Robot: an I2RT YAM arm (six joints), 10 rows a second.
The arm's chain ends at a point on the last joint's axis. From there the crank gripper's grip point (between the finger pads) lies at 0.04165 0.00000 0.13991 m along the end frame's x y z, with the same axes.
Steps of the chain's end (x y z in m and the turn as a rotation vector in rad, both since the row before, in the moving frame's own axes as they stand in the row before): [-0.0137, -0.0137, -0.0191, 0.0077, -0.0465, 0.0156]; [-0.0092, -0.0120, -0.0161, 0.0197, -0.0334, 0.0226]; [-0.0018, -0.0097, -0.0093, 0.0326, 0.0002, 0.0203]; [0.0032, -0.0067, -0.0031, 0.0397, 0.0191, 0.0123]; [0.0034, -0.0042, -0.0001, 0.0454, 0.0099, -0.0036]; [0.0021, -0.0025, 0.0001, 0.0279, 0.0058, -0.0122]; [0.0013, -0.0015, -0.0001, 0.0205, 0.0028, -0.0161]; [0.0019, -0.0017, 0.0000, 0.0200, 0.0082, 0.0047]
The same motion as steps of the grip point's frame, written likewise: [-0.0202, -0.0142, -0.0173, 0.0077, -0.0465, 0.0156]; [-0.0139, -0.0139, -0.0148, 0.0197, -0.0334, 0.0226]; [-0.0017, -0.0134, -0.0094, 0.0326, 0.0002, 0.0203]; [0.0059, -0.0117, -0.0040, 0.0397, 0.0191, 0.0123]; [0.0048, -0.0107, -0.0007, 0.0454, 0.0099, -0.0036]; [0.0029, -0.0069, -0.0002, 0.0279, 0.0058, -0.0122]; [0.0017, -0.0050, -0.0003, 0.0205, 0.0028, -0.0161]; [0.0031, -0.0043, -0.0004, 0.0200, 0.0082, 0.0047]
